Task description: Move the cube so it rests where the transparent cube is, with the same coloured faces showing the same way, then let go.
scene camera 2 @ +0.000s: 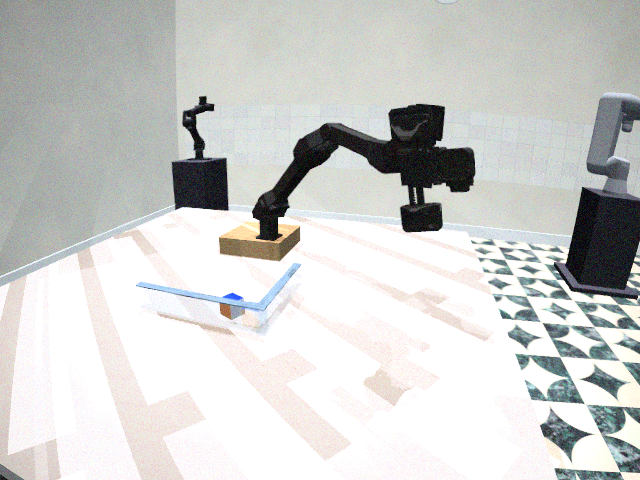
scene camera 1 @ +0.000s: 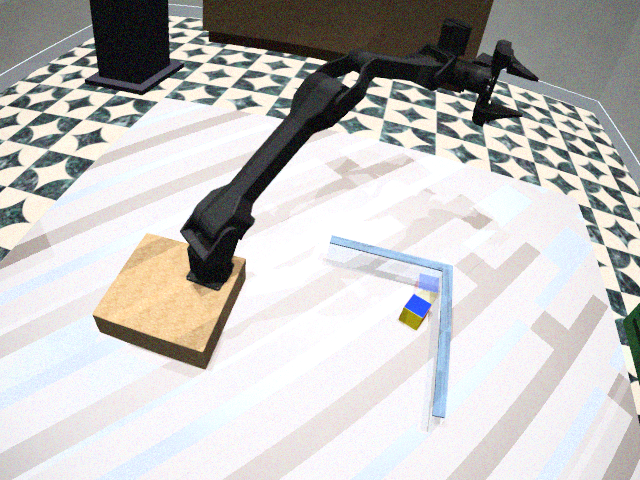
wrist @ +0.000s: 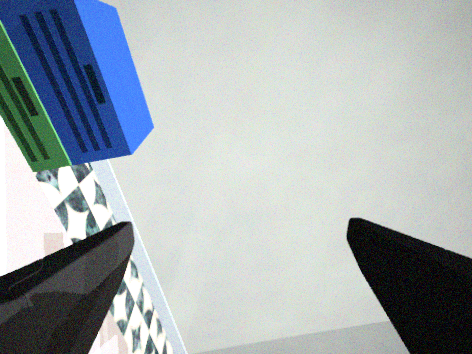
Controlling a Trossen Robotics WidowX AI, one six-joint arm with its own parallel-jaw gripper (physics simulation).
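Seen in the pictures: gripper, fingertip midpoint: (scene camera 2: 409,177) (scene camera 1: 530,98) (wrist: 242,229); arm's base, link origin: (scene camera 2: 269,236) (scene camera 1: 210,272).
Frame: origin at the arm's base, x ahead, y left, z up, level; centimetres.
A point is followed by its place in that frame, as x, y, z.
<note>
A small cube (scene camera 1: 417,306) (scene camera 2: 231,305) rests on the table inside the corner of a low clear wall with a light blue top edge (scene camera 1: 445,341) {41.2, 1.3, 0.3} (scene camera 2: 191,293) {40.8, 2.3, 0.3}. Its top is blue; a yellow side shows in scene camera 1 and an orange side in scene camera 2. The transparent cube (scene camera 1: 428,283) (scene camera 2: 253,316), with a pale blue top, is right beside it, deeper in the corner. My gripper (scene camera 1: 528,96) {47.2, 44.6, 28.0} (scene camera 2: 440,197) (wrist: 242,229) {47.2, 44.6, 28.0} is open and empty, held high and far from both cubes, pointing roughly level. Neither cube shows in the wrist view.
My arm stands on a wooden block (scene camera 1: 165,299) {-4.2, -8.4, -0.2} (scene camera 2: 250,249) {5.1, -3.9, -2.9}. Blue and green cabinet-like boxes (wrist: 65,75) (wrist: 47,145) show in the wrist view. Black pedestals (scene camera 1: 129,46) (scene camera 2: 200,183) (scene camera 2: 602,237) and a brown cabinet (scene camera 1: 330,25) stand beyond the table (scene camera 1: 310,413) {23.9, -15.5, -5.7}.
</note>
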